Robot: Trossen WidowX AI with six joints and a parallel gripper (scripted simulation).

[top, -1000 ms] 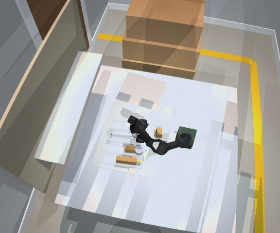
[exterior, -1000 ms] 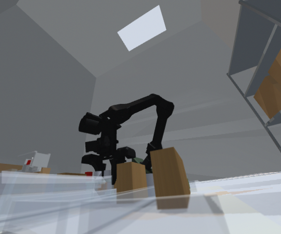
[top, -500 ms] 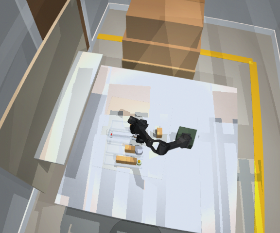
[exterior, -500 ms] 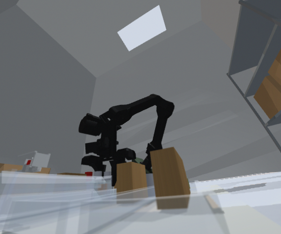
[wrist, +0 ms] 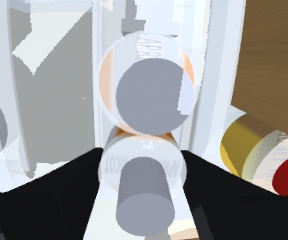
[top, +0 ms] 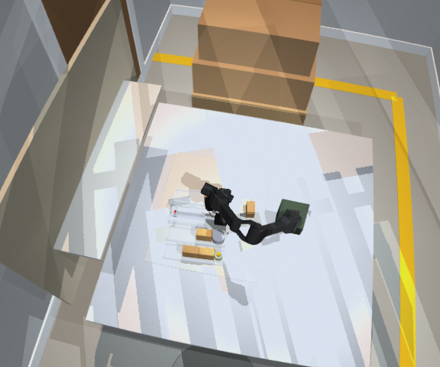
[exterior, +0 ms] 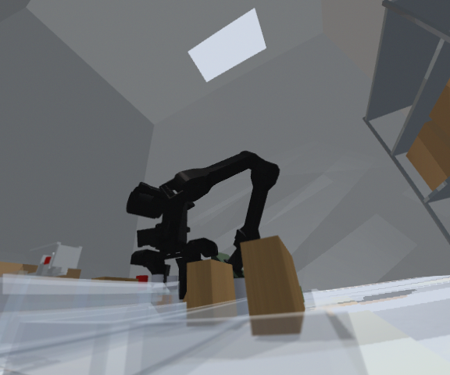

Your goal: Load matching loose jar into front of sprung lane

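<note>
The grey jar is 130 mm to the left of my gripper tip. Round my gripper tip: red mark (230 mm ahead, 50 mm to the left, 40 mm above); then sprung lane (140 mm ahead, 30 mm to the left, 10 mm below).
</note>
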